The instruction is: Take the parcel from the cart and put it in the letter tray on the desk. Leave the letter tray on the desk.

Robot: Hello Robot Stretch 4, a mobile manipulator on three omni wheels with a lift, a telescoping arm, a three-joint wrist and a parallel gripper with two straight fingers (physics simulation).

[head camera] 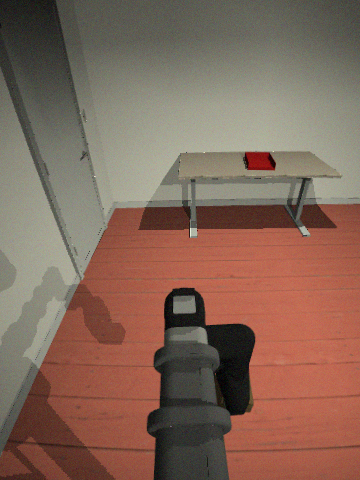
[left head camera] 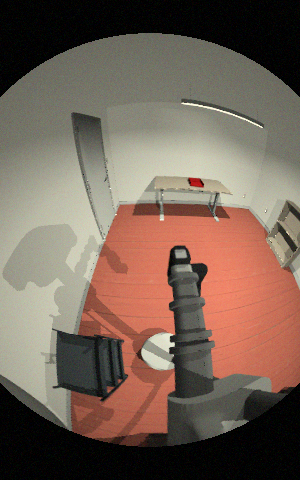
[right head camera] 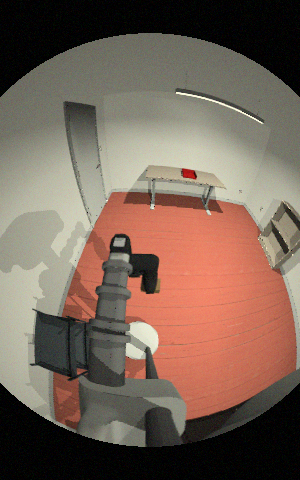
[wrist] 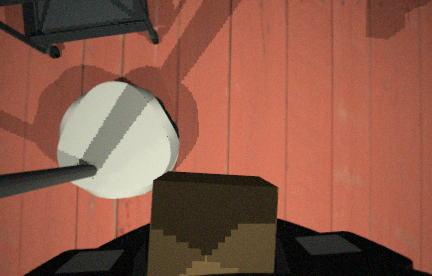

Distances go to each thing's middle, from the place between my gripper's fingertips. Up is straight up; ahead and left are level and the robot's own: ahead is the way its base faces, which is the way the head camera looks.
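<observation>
The parcel (wrist: 194, 216), as I see it, is 1 cm to the right of my hand and 1 cm above it.
</observation>
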